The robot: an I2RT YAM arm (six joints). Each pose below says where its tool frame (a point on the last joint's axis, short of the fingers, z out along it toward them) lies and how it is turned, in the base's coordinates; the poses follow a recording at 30 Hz.
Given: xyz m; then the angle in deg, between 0 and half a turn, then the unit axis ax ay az.
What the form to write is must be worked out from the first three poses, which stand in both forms.
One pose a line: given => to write
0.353 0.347 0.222 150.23 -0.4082 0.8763 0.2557 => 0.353 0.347 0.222 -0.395 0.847 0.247 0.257
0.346 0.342 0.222 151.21 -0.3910 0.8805 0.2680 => 0.346 0.342 0.222 -0.379 0.853 0.260 0.249
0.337 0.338 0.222 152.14 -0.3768 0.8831 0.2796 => 0.337 0.338 0.222 -0.366 0.857 0.271 0.241
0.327 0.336 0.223 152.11 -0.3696 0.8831 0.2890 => 0.327 0.336 0.223 -0.359 0.857 0.280 0.241
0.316 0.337 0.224 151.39 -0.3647 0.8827 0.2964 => 0.316 0.337 0.224 -0.353 0.855 0.287 0.247
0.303 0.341 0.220 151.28 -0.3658 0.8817 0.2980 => 0.303 0.341 0.220 -0.354 0.854 0.289 0.248
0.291 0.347 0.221 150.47 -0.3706 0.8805 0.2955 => 0.291 0.347 0.221 -0.358 0.851 0.286 0.255
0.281 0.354 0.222 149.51 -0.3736 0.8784 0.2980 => 0.281 0.354 0.222 -0.360 0.848 0.288 0.263
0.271 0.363 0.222 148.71 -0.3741 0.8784 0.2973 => 0.271 0.363 0.222 -0.360 0.846 0.286 0.270
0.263 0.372 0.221 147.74 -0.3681 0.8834 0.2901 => 0.263 0.372 0.221 -0.354 0.849 0.279 0.278
